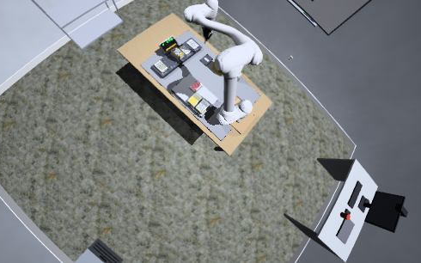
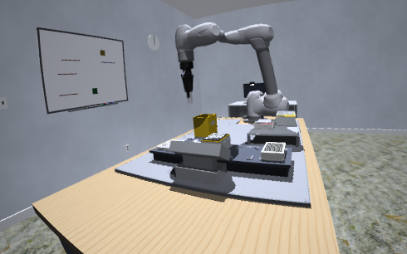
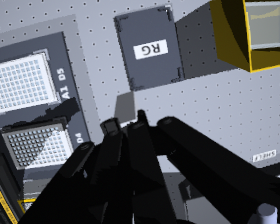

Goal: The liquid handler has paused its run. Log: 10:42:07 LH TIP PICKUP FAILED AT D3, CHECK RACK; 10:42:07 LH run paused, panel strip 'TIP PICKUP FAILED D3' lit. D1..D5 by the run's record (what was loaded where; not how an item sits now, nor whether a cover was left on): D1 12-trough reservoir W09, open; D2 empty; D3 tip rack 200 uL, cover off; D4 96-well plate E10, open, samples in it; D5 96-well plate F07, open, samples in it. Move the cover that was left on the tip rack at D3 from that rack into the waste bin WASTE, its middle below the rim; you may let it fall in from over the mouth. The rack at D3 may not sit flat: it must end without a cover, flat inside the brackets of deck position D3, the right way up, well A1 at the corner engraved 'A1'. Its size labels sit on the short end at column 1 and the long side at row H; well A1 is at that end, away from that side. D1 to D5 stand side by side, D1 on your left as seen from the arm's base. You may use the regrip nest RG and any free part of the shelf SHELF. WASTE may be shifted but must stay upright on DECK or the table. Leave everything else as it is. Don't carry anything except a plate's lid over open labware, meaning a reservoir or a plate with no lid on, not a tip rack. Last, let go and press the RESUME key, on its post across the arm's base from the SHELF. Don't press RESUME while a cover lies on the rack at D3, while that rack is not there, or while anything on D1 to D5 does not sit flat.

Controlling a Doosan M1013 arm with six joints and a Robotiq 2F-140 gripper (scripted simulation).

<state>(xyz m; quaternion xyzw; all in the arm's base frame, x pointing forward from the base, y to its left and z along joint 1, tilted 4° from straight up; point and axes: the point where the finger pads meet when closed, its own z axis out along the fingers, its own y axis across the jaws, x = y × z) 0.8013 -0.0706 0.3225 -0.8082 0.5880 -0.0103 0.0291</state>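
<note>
My hand is 440 mm past the resume key, 200 mm above it and 160 mm to the left of it. The rest, counted from my hand: yellow waste bin: 240 mm below, 240 mm behind, 80 mm to the right; yellow-framed tip rack: 260 mm to the left, 180 mm below, 150 mm ahead; red-topped labware item: 330 mm to the left, 300 mm behind, 210 mm below.
</note>
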